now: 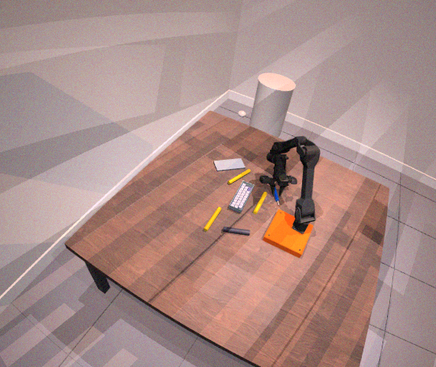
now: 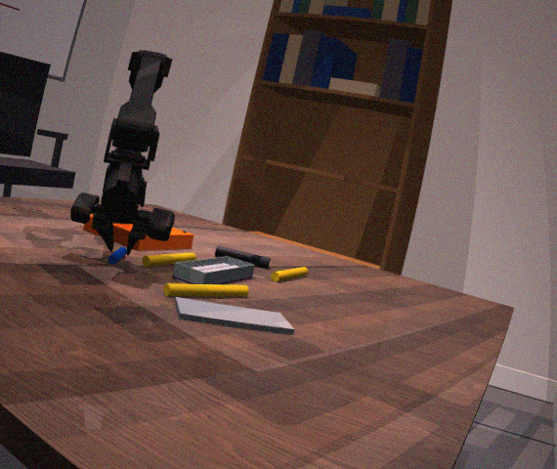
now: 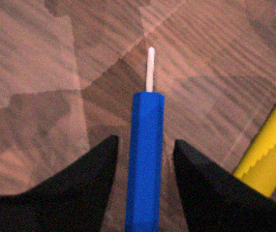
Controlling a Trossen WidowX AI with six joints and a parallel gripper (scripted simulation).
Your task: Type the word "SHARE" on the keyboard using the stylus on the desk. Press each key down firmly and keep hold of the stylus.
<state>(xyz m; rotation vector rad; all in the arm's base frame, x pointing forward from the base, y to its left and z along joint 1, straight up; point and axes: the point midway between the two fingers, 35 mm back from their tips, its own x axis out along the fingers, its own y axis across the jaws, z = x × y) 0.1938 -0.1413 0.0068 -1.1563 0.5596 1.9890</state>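
Right now my gripper tip is 1 cm past the blue stylus and 1 cm to the right of it. The rest, counted from my gripper tip: dark cylinder 5 cm ahead, 32 cm to the left; yellow cylinder 22 cm ahead; thin grey tip 3 cm behind, 4 cm to the left.
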